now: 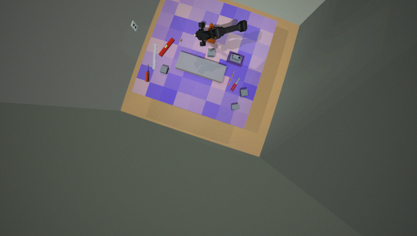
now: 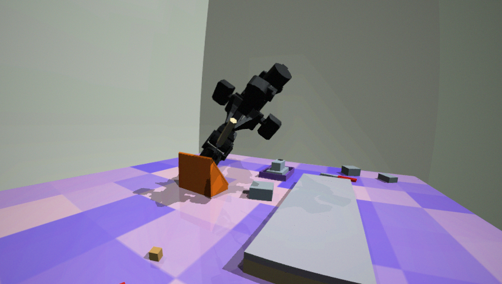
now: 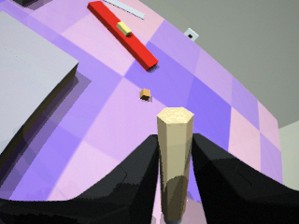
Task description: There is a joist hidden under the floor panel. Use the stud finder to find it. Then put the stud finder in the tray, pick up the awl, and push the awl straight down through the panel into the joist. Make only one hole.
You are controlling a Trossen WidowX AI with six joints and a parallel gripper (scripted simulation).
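Right now my gripper tip is 40 mm past the awl, 40 mm above it and 20 mm to the right of it. The rest, counted from my gripper tip: purple tray (440 mm to the left, 200 mm below, 30 mm behind); then tan cube (200 mm to the right, 200 mm below); then red level (310 mm to the right, 200 mm below, 130 mm ahead).
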